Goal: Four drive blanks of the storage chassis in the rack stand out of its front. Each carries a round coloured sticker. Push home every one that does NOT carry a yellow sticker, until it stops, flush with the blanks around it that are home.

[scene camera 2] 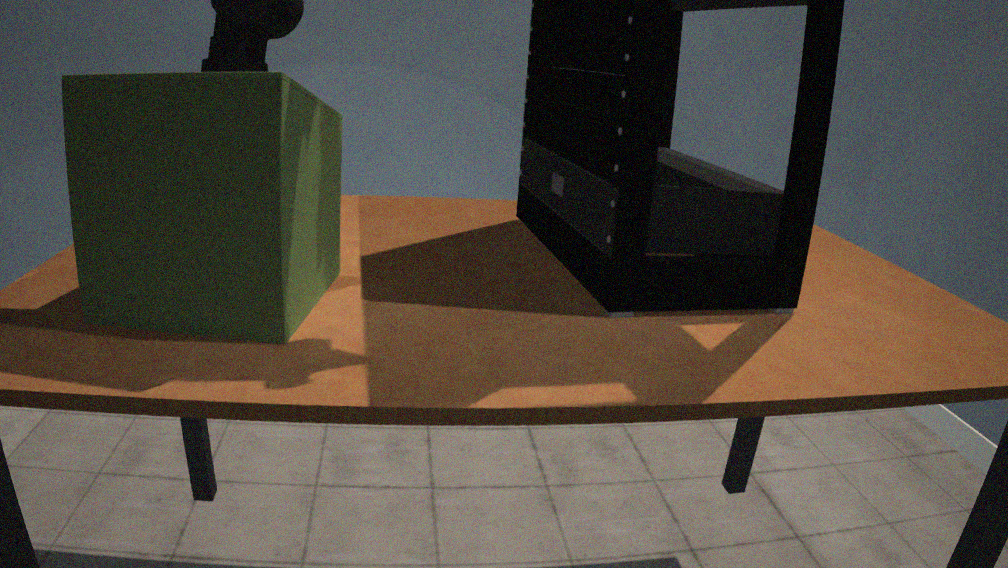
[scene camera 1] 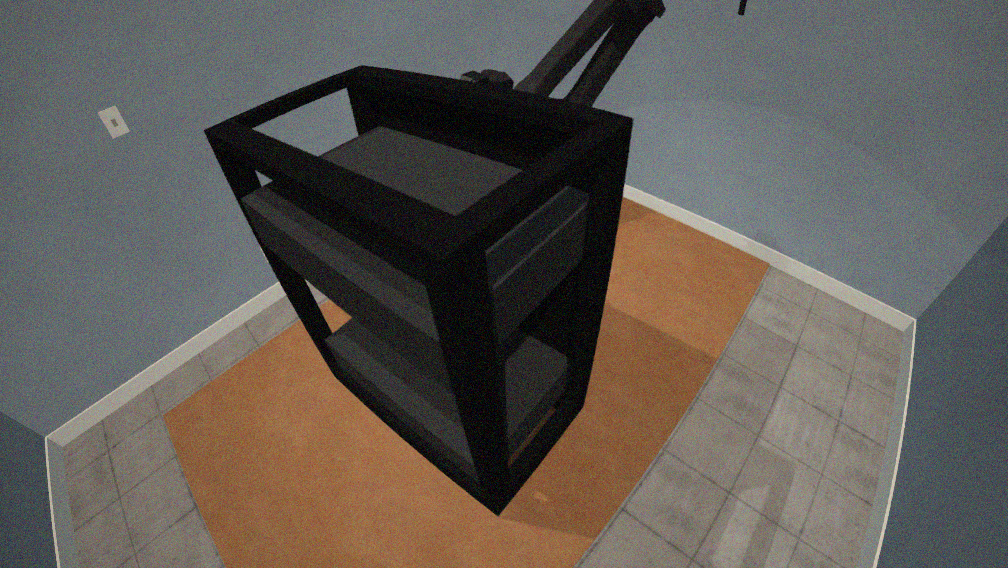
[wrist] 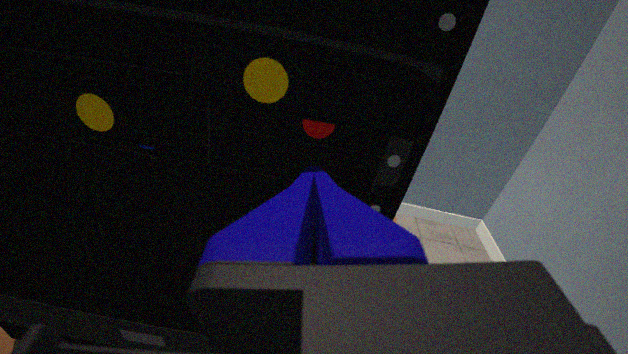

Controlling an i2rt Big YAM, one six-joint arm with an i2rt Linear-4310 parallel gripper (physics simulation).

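Places are measured from the arm's base along level axes (x left, y back, z up), in metres.
Where they show: gripper, fingertip midpoint: (wrist: 313,177); arm's base, origin of the base link: (scene camera 2: 231,101).
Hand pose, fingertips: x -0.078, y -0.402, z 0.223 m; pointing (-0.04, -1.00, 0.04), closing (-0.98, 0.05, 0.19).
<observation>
Things, the pixels of their top centre, and the offset from my fingertips. "*": a spot on its surface instead. Level surfaces: height alone.
- red sticker, middle of its top: (wrist: 322,108) dz +0.019, dx -0.003, dy -0.043 m
- thin blue sliver, surface spot: (wrist: 147,147) * dz -0.027, dx +0.102, dy -0.050 m
- wooden table, its level: dz -0.464 m
In the wrist view two yellow stickers, one at the left (wrist: 95,112) and one at the upper middle (wrist: 266,80), sit on the very dark chassis front. A red sticker (wrist: 318,128) shows its lower half, below and right of the middle yellow one. A thin blue sliver (wrist: 147,147) shows below the left yellow sticker. The blank edges are too dark to tell how far each stands out. My gripper (wrist: 313,177) is shut and empty, its blue fingertips pointing at the chassis just below the red sticker. Whether they touch it cannot be told. The rack (scene camera 1: 465,310) (scene camera 2: 705,282) stands upright.
A green block (scene camera 2: 176,204) stands on the wooden table (scene camera 2: 437,352), left of the rack in the second scene view. The arm (scene camera 1: 599,49) reaches in behind the rack in the first scene view. Another unit (scene camera 2: 585,197) sits low in the rack.
</observation>
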